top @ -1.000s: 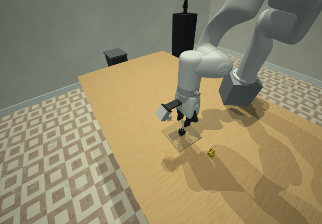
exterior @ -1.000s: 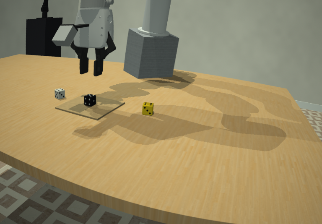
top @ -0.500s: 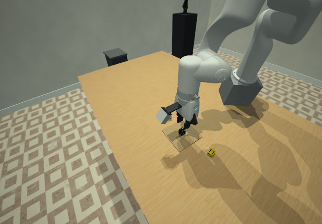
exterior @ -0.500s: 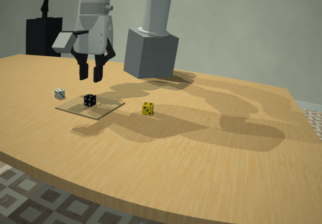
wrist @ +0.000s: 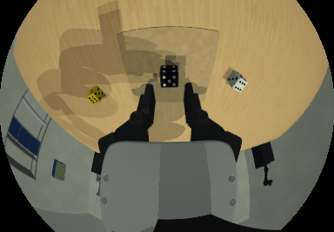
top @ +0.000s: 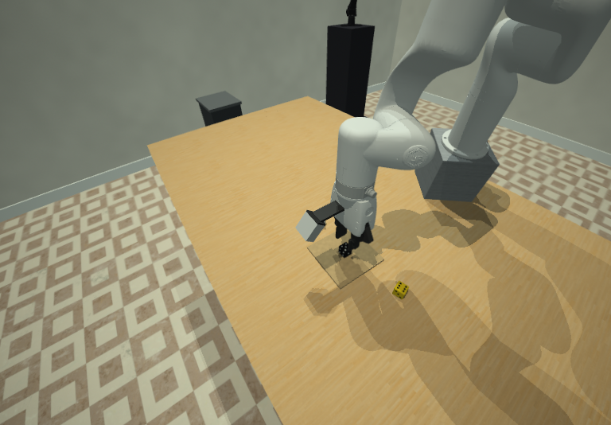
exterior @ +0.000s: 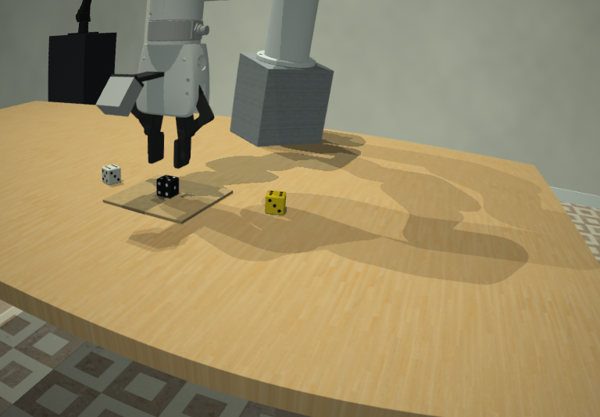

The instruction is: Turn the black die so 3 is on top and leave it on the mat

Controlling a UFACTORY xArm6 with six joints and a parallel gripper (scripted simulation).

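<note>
The black die lies 50 mm below my hand. Also, from my hand: yellow die (150 mm to the left, 60 mm below, 20 mm behind); tan mat (70 mm below); white die (120 mm to the right, 60 mm below, 20 mm behind).
</note>
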